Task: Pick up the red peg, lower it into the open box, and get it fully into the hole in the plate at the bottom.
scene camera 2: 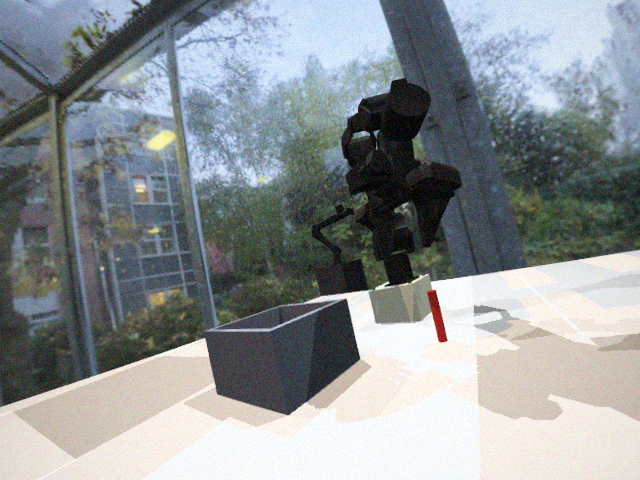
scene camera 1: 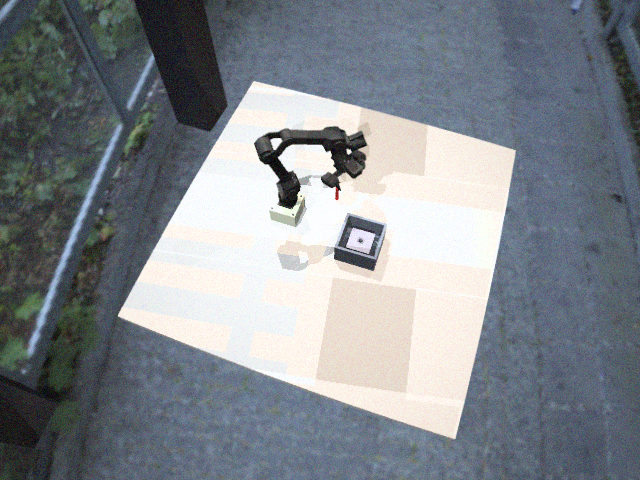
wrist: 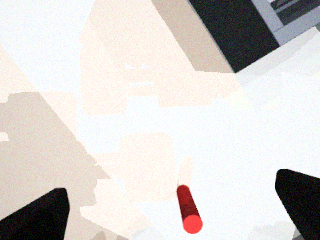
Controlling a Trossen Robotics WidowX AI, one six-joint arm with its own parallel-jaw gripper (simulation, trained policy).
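Note:
My gripper (scene camera 2: 404, 253), dark box (scene camera 2: 277, 359). Also my gripper (scene camera 1: 348, 183), dark box (scene camera 1: 351, 221). Again my gripper (wrist: 175, 189), with a red peg (wrist: 190, 215).

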